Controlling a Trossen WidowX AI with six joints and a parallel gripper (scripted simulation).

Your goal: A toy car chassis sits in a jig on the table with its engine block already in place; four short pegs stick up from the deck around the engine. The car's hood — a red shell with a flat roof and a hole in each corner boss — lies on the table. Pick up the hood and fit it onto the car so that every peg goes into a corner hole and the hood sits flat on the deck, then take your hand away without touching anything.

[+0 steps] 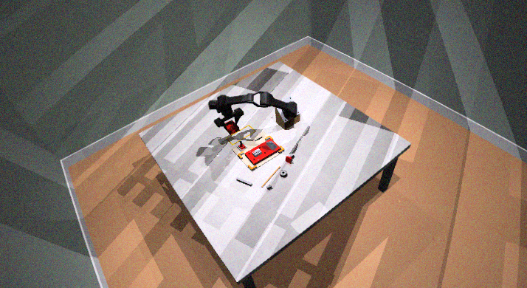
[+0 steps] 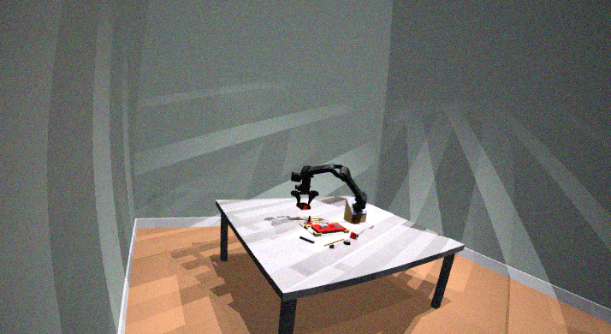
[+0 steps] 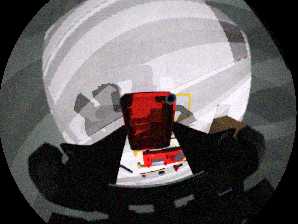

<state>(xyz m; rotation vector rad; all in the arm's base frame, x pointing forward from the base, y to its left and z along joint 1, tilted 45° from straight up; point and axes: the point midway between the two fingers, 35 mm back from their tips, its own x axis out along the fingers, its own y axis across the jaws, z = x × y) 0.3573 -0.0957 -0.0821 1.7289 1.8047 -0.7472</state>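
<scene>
Right now the red hood is 1 cm below my gripper tip. The rest, counted from my gripper tip: grey engine block (24 cm to the left, 7 cm below, 3 cm behind); grey bar (36 cm to the left, 13 cm ahead, 9 cm below); wooden stick (42 cm to the left, 10 cm below, 1 cm behind).
</scene>
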